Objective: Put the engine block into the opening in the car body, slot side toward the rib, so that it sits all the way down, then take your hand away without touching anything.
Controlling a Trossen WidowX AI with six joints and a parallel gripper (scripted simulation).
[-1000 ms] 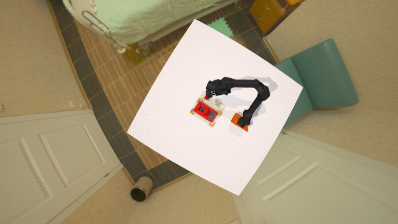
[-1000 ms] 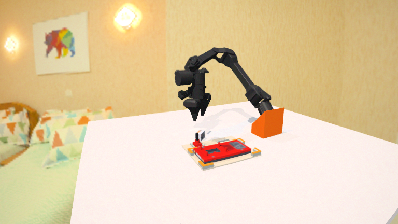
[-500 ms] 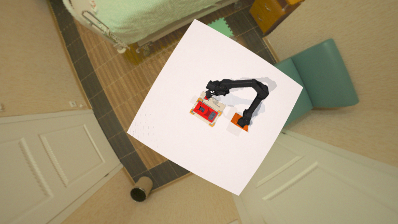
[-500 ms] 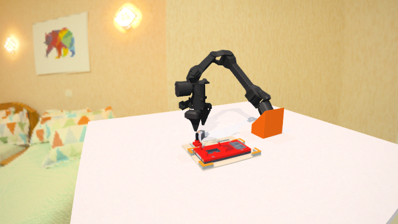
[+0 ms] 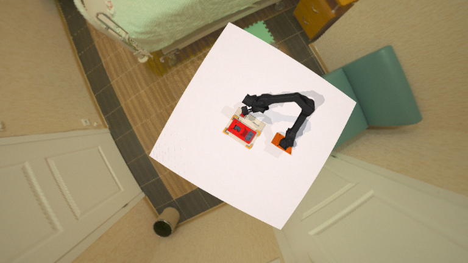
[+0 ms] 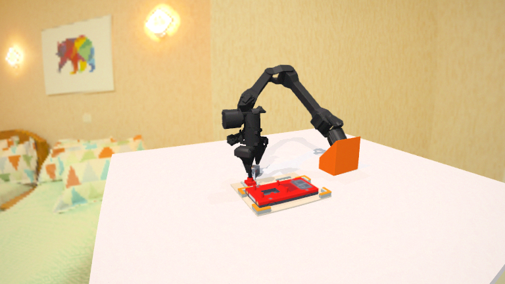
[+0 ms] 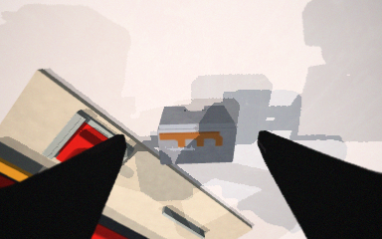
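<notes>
My gripper tip is now 2 cm above the grey engine block.
</notes>
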